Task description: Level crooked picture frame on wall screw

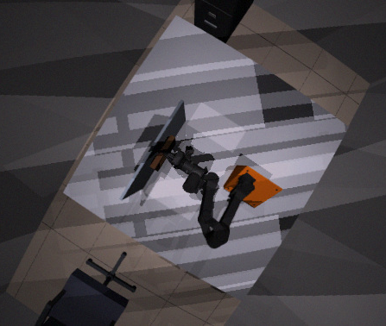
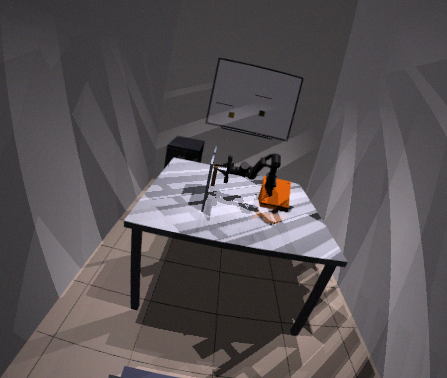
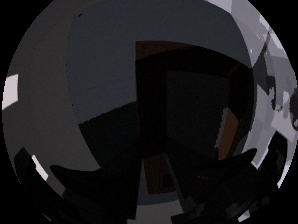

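Right now my gripper tip is 10 mm to the right of the brown picture frame and 50 mm above it. Also, from my gripper tip: thin grey wall panel (20 mm ahead, 20 mm to the left, 70 mm below).
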